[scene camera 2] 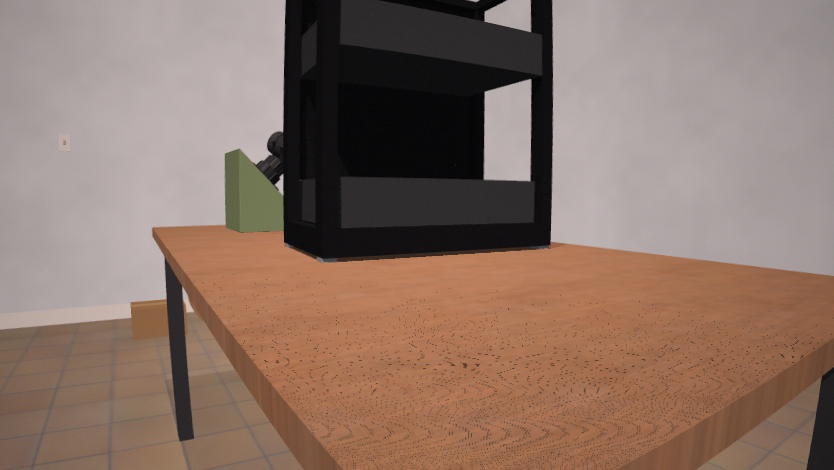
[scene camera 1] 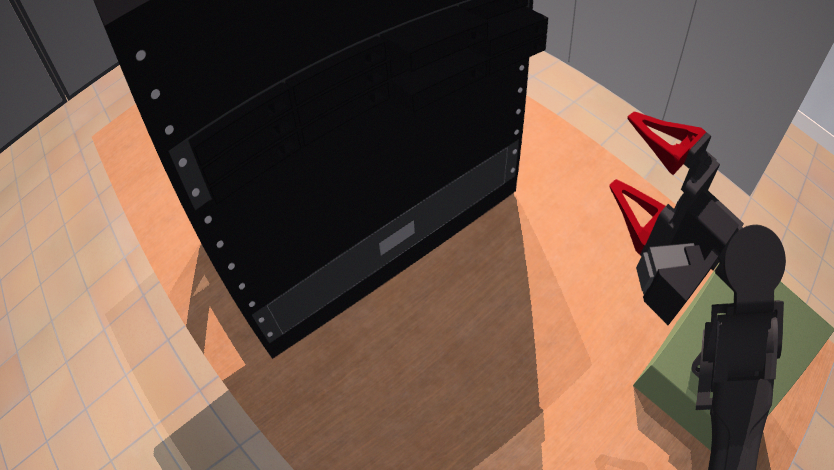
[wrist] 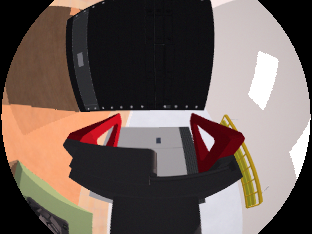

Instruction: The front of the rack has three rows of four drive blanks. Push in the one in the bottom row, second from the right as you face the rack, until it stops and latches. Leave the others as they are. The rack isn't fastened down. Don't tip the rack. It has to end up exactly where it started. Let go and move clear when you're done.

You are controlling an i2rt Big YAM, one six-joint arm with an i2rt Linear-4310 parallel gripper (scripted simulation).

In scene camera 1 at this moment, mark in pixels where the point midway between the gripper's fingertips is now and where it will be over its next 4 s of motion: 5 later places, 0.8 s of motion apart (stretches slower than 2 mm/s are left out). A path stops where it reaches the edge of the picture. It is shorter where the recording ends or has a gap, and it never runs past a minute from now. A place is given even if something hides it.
My gripper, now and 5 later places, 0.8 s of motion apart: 621, 150; 608, 129; 559, 69; 547, 57; 521, 89; 476, 101
